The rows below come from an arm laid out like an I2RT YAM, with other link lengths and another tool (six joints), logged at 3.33 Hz.
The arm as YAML. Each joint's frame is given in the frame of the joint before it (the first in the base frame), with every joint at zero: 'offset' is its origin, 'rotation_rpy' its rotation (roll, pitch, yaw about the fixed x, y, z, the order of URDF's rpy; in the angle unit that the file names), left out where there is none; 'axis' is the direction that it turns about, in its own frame. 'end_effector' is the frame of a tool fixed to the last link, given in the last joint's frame.
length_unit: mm
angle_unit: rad
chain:
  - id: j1
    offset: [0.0, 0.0, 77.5]
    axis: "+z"
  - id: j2
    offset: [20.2, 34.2, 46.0]
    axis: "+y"
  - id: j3
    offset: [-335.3, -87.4, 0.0]
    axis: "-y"
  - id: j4
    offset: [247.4, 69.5, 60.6]
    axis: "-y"
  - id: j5
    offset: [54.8, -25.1, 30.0]
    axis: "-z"
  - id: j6
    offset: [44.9, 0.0, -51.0]
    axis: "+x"
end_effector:
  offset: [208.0, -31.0, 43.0]
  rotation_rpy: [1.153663, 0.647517, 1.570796]
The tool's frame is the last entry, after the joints.
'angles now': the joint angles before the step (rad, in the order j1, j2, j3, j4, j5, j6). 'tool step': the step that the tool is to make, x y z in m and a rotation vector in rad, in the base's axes. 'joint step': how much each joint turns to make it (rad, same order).
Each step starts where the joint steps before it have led.
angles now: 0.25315, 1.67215, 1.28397, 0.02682, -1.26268, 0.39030
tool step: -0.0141, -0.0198, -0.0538, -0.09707, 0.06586, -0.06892
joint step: -0.01393, -0.05539, -0.12870, -0.13751, 0.08441, -0.13106
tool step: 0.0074, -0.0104, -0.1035, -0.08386, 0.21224, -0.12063
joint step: 0.02153, 0.06287, -0.19192, 0.14912, 0.13203, 0.13480
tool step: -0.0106, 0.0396, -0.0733, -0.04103, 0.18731, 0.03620
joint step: 0.10430, 0.16398, -0.00471, 0.07505, 0.03840, 0.11366
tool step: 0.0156, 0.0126, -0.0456, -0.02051, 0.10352, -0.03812
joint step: 0.02628, 0.12887, 0.02760, 0.08745, 0.03241, 0.10750
